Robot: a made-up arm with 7 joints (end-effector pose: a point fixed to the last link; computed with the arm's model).
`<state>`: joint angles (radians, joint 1 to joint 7).
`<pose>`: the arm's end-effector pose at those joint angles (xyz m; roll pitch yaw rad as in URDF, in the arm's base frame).
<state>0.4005 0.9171 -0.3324 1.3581 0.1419 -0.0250 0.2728</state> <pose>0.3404 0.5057 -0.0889 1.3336 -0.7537 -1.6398</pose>
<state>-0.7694 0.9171 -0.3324 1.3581 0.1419 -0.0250 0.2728</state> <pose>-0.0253 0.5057 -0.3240 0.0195 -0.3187 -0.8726</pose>
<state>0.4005 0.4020 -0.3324 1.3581 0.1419 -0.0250 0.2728</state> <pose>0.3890 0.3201 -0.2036 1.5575 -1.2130 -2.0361</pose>
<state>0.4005 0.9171 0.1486 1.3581 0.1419 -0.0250 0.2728</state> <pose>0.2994 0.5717 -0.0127 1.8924 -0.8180 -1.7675</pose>
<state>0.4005 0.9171 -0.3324 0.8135 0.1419 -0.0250 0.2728</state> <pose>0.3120 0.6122 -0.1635 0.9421 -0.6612 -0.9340</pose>
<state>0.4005 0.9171 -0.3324 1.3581 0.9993 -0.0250 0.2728</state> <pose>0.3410 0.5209 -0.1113 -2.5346 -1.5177 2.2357</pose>
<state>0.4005 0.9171 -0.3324 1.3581 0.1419 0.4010 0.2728</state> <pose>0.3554 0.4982 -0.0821 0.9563 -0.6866 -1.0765</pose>
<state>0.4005 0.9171 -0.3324 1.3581 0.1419 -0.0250 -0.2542</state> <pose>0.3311 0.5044 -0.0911 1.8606 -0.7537 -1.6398</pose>
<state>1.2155 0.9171 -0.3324 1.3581 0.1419 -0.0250 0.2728</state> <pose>0.3426 0.5057 0.2231 2.2698 -0.4476 -2.2027</pose>
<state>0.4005 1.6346 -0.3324 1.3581 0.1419 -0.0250 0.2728</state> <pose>0.2282 0.6153 0.1762 1.3804 -0.0965 -1.3698</pose>
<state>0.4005 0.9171 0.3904 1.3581 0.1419 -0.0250 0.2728</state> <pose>0.2626 0.6021 0.0148 2.1870 -0.8288 -1.8485</pose>
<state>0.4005 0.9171 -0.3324 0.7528 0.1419 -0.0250 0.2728</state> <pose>0.3046 0.6229 -0.1709 0.9082 -0.6391 -0.8638</pose>
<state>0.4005 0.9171 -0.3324 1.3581 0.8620 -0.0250 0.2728</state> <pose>0.3409 0.5199 -0.1070 1.6351 -1.4686 -1.9351</pose>
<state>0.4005 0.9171 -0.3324 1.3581 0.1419 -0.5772 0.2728</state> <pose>0.3295 0.5209 -0.1030 1.7798 -0.6053 -2.3310</pose>
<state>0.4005 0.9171 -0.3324 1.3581 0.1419 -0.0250 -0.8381</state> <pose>0.3238 0.4993 -0.0970 2.4445 -0.7537 -1.6398</pose>
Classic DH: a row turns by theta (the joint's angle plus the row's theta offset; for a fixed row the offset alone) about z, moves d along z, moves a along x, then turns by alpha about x. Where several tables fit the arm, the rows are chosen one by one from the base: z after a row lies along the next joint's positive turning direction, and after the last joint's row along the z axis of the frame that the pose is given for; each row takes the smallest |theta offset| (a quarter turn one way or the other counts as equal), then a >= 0, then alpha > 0; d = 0 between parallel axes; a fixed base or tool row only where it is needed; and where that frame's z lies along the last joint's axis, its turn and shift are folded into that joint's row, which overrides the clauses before.
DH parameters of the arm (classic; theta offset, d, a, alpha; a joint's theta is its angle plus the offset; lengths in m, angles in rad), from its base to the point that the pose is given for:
base (fixed): 0 0.0696 -0.0199 1.5708
joint 1: 1.5708 -0.1766 0.0036 1.5708
joint 2: -1.5708 0.0447 0.0078 -1.5708
joint 3: 1.5708 -0.3928 0.0179 -1.5708
joint 4: 0 -0.0052 -0.0053 1.5708
joint 5: 0 -0.2775 0.0236 1.5708
joint 6: 1.5708 0.0133 0.0293 1.5708
joint 7: 1.5708 -0.0311 0.0178 1.5708
tool (fixed): -1.5708 0.0052 0 0

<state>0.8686 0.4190 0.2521 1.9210 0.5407 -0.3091 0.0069</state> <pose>0.3313 0.3899 0.0853 -3.0601 0.0330 3.1064</pose>
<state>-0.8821 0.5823 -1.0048 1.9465 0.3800 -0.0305 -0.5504</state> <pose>-0.1620 0.2252 -0.2777 -0.4575 -0.5727 -0.0507</pose>
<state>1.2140 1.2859 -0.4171 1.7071 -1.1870 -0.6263 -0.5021</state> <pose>0.1884 0.4928 0.2527 2.7743 1.2288 -1.4872</pose>
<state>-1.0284 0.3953 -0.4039 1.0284 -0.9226 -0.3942 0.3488</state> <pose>-0.2969 0.3252 -0.3790 -0.4896 -0.4902 -1.4030</pose>
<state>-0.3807 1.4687 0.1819 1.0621 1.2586 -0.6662 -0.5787</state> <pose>0.1652 0.7019 -0.0303 3.0548 -1.0393 -2.0820</pose>
